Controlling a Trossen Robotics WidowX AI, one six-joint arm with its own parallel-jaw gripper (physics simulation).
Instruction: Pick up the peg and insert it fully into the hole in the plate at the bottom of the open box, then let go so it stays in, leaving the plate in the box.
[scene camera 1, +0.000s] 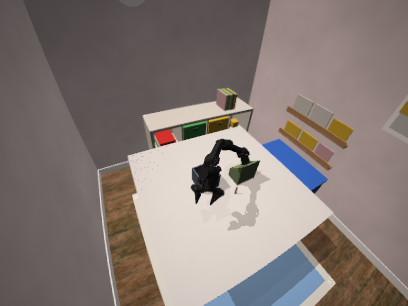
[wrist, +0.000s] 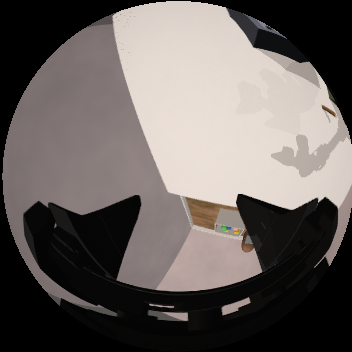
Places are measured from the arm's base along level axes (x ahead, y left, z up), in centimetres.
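Where they show: gripper, fingertip midpoint: (scene camera 1: 203, 204) (wrist: 190, 200); arm's base, origin of the base link: (scene camera 1: 246, 163).
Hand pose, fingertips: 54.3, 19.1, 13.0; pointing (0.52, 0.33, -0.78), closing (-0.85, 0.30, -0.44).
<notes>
Things, the pixels of their top centre, and the offset from my fingertips, as dx, dy, dz. Level surfaces: height alone.
- peg, middle of its top: (scene camera 1: 237, 187) -36.9, -8.5, -19.8
- dark open box, middle of its top: (scene camera 1: 206, 171) -22.5, -29.5, -14.0
- white table, its level: dz -27.8
The peg (scene camera 1: 236, 190) (wrist: 329, 110) is small and brown. It is on the white table, in front of the green block-like object in the scene view and near the right edge of the wrist view. The dark open box (scene camera 1: 198, 175) (wrist: 277, 44) stands behind my gripper in the scene view, partly covered by the arm. The plate and its hole do not show. My gripper (scene camera 1: 204, 203) (wrist: 190, 200) is open and empty, with its fingers wide apart. It is in front of the box and to the left of the peg in the scene view, apart from the peg.
An olive-green block-like object (scene camera 1: 244, 172) stands behind the peg, beside the arm (scene camera 1: 214, 153). The white table (scene camera 1: 175, 250) has its near edge above a blue rug (scene camera 1: 280, 275). A low shelf unit (scene camera 1: 190, 114) stands beyond the table, and a blue table (scene camera 1: 296, 162) is at the right.
</notes>
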